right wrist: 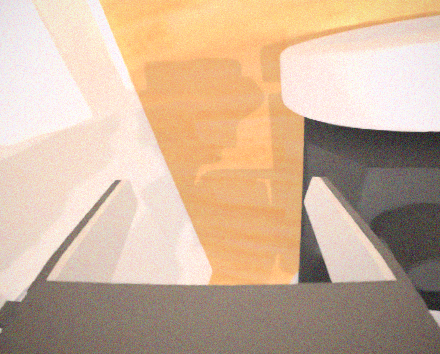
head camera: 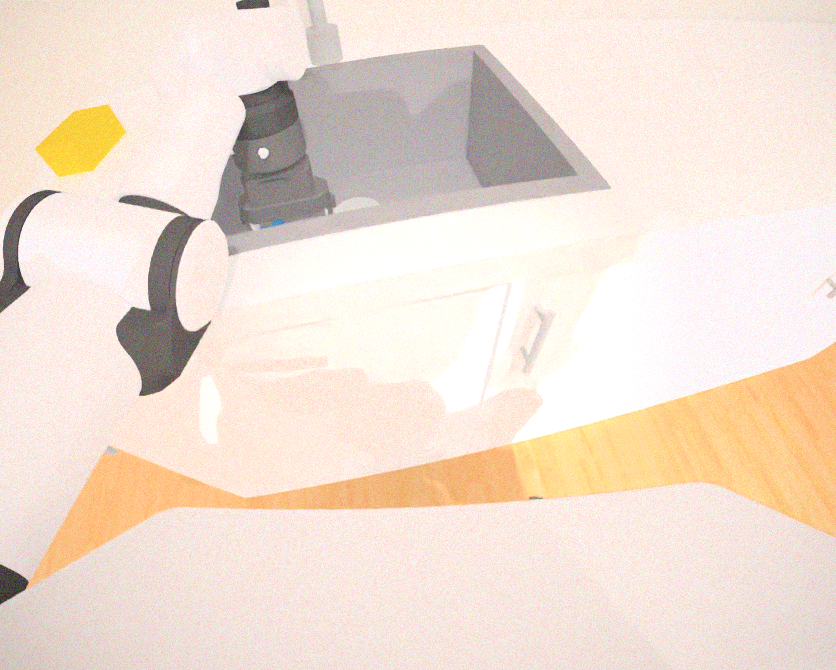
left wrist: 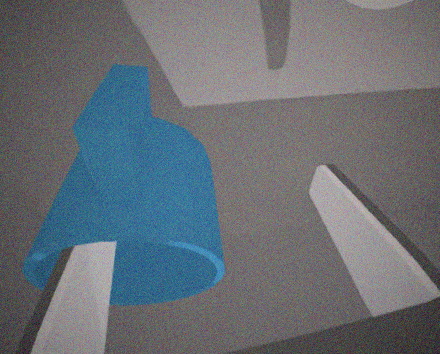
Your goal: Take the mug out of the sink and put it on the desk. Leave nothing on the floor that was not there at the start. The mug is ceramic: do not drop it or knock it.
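Frame: origin at the robot's base, x ahead, y left, z up, level; metres.
Seen in the pictures: left gripper, fingertip midpoint: (left wrist: 214, 197); right gripper, fingertip midpoint: (right wrist: 220, 190).
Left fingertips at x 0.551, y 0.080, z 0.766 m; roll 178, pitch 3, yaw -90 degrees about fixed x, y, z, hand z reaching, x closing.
Pixels of each thing's top centre, then the offset from my left fingertips to it.
- blue mug at its top centre: (left wrist: 128, 267) (head camera: 265, 239) dx -0.010, dy +0.041, dz +0.024 m
- yellow hexagonal piece at its top centre: (head camera: 72, 125) dx +0.132, dy +0.270, dz +0.189 m
The blue mug (head camera: 272, 224) (left wrist: 145, 190) is in the grey sink (head camera: 593, 180). In the left wrist view its mouth faces the bottom of the picture and its handle points to the upper left. In the head view a sliver of it shows under my left gripper (head camera: 293, 216) (left wrist: 207, 205), the rest hidden by the gripper and front rim. My left gripper is open, down in the sink. Its left-hand finger in the picture overlaps the mug's mouth; whether it is inside or in front, I cannot tell. The other finger is apart from the mug. My right gripper (right wrist: 220, 190) is open and empty.
The faucet (head camera: 324, 43) stands behind the sink. A pale round drain (head camera: 357, 203) (left wrist: 380, 2) lies in the sink floor. A yellow hexagonal piece (head camera: 81, 140) is at the upper left. Below my right gripper are a pale cabinet front, wood floor (right wrist: 240, 230) and my base (right wrist: 360, 80).
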